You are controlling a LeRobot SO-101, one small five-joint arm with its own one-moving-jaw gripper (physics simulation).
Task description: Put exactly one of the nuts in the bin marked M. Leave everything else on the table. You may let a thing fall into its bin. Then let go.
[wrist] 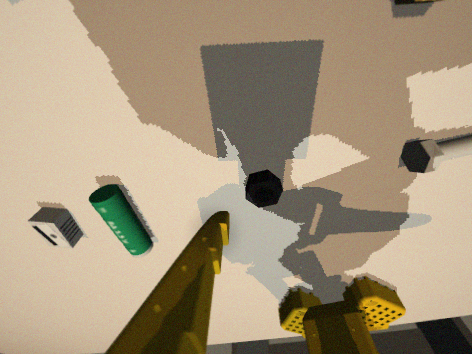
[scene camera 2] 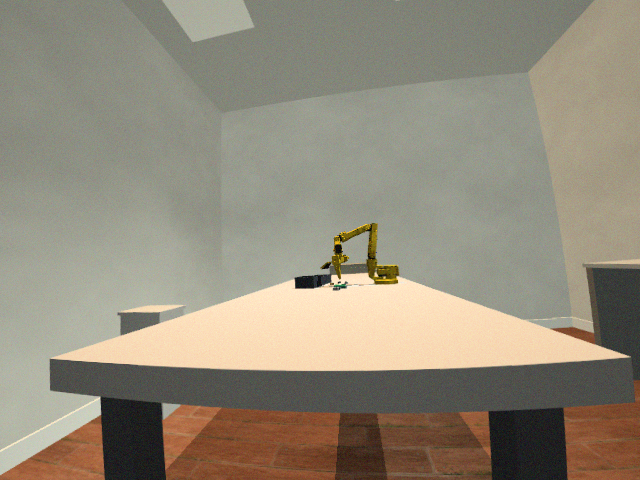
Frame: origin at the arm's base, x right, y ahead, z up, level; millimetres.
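Seen in the pictures: hand, tool point: [wrist: 228, 223] [scene camera 2: 340, 278]; arm's base, link origin: [wrist: 330, 294] [scene camera 2: 381, 283].
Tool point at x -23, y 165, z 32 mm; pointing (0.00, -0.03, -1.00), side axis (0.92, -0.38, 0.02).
Observation:
Offsets run from my tool point to a thing's top centre. "pt": to the spot under its first point.
A black hexagonal nut {dx +11, dy -13, dz -23 mm} [wrist: 264, 188] lies on the table in the wrist view, its centre a darker round patch. My gripper [wrist: 282, 255] [scene camera 2: 342, 268] is open and empty, with a wide gap between its jaws. The fixed jaw's tip is just below and left of the nut in the wrist view, apart from it in the picture; the moving jaw is at the lower right. In the scene view the jaws hang low over the small items. Dark bins {dx +99, dy +120, dz +15 mm} [scene camera 2: 306, 282] stand left of the gripper there; no letter M can be read on them.
A green cylinder {dx -70, dy -4, dz -18 mm} [wrist: 121, 220] and a small grey block {dx -116, dy +9, dz -21 mm} [wrist: 56, 227] lie left of the fixed jaw. A bolt with a dark hexagonal head {pt dx +77, dy -19, dz -24 mm} [wrist: 416, 156] lies at the right. A dark and yellow thing {pt dx +73, dy +36, dz -24 mm} [wrist: 415, 2] is cut off at the top edge.

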